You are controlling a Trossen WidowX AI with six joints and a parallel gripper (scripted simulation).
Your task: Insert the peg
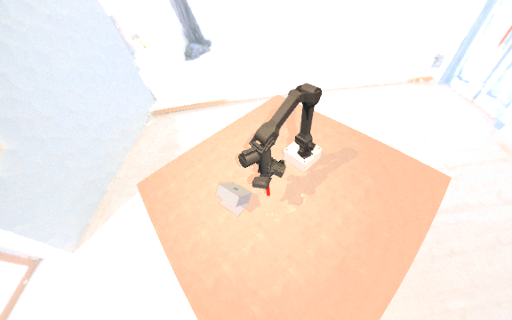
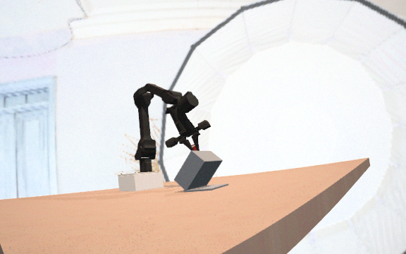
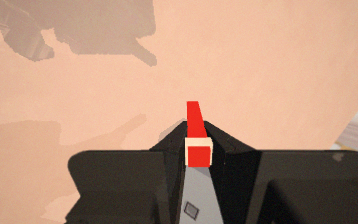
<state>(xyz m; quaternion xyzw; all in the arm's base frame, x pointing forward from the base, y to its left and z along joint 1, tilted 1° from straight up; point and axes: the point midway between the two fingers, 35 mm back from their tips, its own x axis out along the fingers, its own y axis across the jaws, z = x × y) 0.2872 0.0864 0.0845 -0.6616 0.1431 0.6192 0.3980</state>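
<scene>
Now: the grey sloped panel 14 cm ahead of my gripper tip, 10 cm to the right of it and 6 cm below it. The rest, counted from my gripper tip: thin grey foot plate: 16 cm ahead, 9 cm to the right, 12 cm below; peg: 2 cm above.
</scene>
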